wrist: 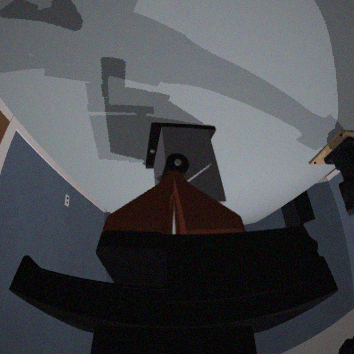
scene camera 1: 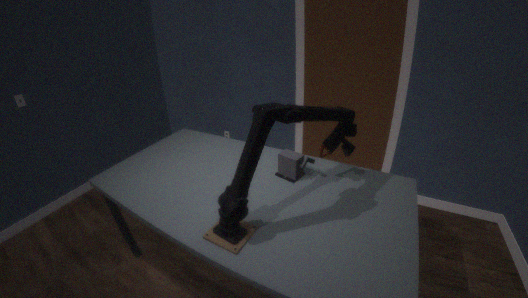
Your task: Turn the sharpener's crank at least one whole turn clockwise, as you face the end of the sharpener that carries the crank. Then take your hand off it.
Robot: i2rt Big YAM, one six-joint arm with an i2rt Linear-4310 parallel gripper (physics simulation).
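Observation:
The grey box-shaped sharpener (scene camera 1: pixel 289 165) (wrist: pixel 195 145) stands upright on its dark base on the table. Its dark crank (scene camera 1: pixel 309 161) sticks out from the end on the right in the scene view. In the wrist view the round crank hub (wrist: pixel 177 162) shows just beyond the fingertips, and the fingers hide the lower part of the crank. My gripper (scene camera 1: pixel 322 153) (wrist: pixel 173 177) is shut and empty, with its reddish fingers together. It hangs above and to the right of the crank in the scene view, with a small gap between them.
The pale table (scene camera 1: pixel 165 170) (wrist: pixel 270 175) bears the sharpener and the arm's wooden base plate (scene camera 1: pixel 231 247) (wrist: pixel 325 152). Dark arm shadows fall across the table beside the sharpener. A brown door (scene camera 1: pixel 355 65) and blue walls stand behind the table.

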